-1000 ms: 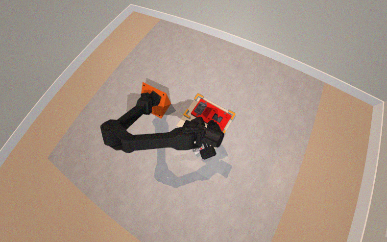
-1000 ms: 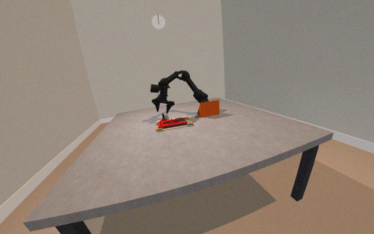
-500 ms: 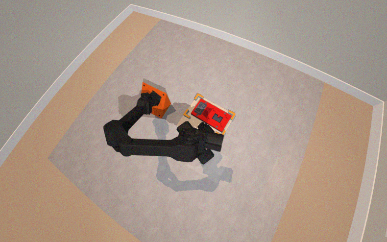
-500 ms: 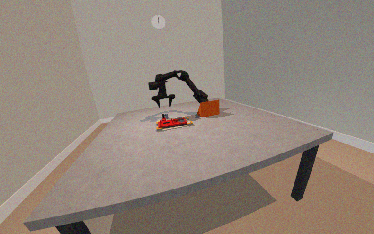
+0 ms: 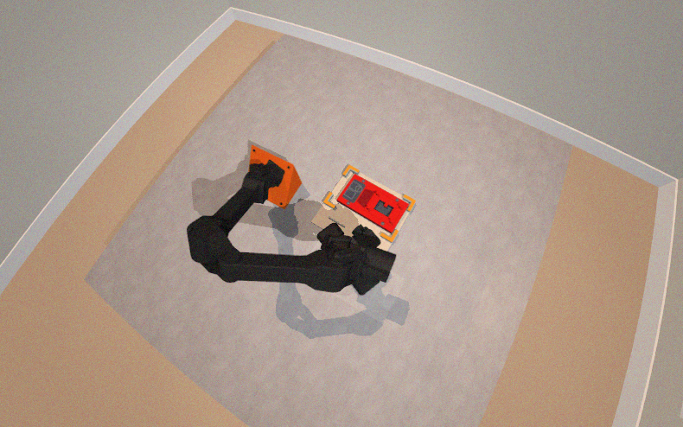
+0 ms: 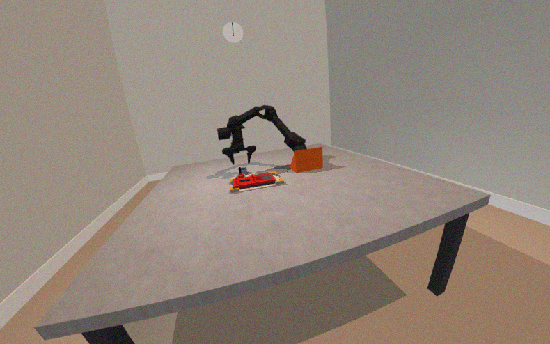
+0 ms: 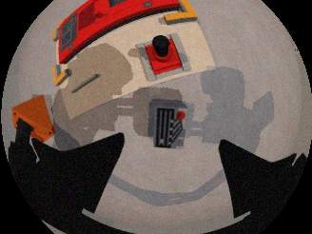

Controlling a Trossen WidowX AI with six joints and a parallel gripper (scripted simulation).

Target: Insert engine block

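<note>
The engine block lies 4 cm below my gripper tip and 1 cm behind it.
</note>
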